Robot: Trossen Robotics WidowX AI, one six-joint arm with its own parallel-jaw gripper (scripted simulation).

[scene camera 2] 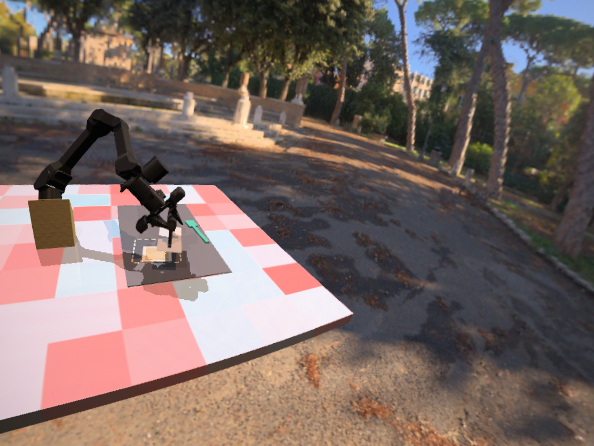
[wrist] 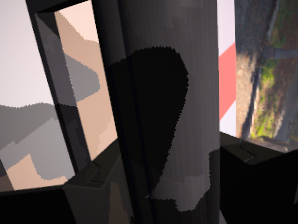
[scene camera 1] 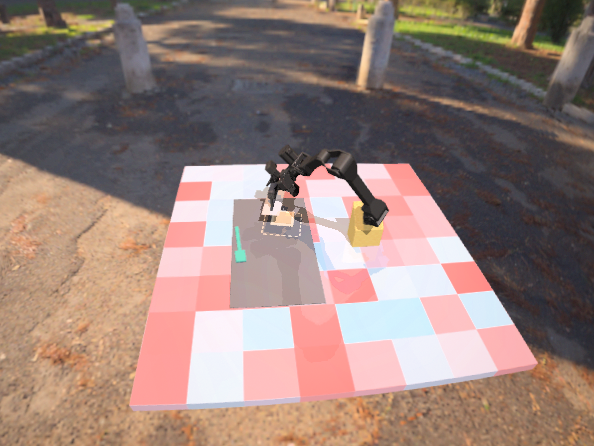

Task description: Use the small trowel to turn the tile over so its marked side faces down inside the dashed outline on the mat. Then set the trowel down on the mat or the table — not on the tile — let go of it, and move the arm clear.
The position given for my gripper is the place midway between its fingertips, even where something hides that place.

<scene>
My gripper [scene camera 2: 178, 227] carries a small trowel. Further things: a grey mat [scene camera 1: 279, 270].
My gripper also shows in the wrist view [wrist: 160, 135]. The grey mat is seen too in scene camera 2 [scene camera 2: 199, 258].
</scene>
